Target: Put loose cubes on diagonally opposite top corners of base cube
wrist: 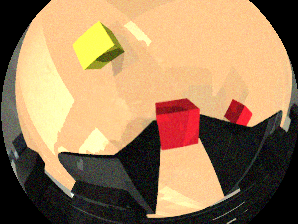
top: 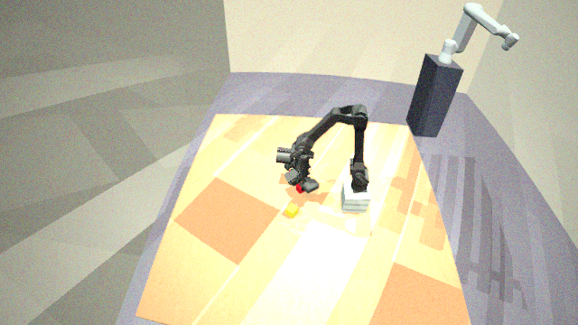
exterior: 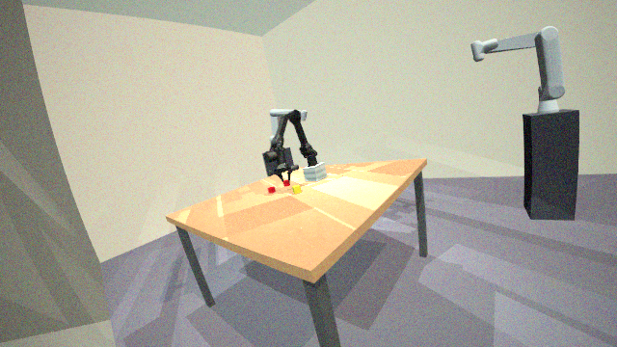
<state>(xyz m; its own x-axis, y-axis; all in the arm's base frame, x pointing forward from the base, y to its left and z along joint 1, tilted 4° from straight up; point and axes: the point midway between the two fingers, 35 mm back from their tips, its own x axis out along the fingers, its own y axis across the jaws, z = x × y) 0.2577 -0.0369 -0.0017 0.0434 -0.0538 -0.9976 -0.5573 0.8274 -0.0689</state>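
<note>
Right now my gripper tip is 4 cm short of the yellow base cube, 11 cm to the right of it and 3 cm above it.
</note>
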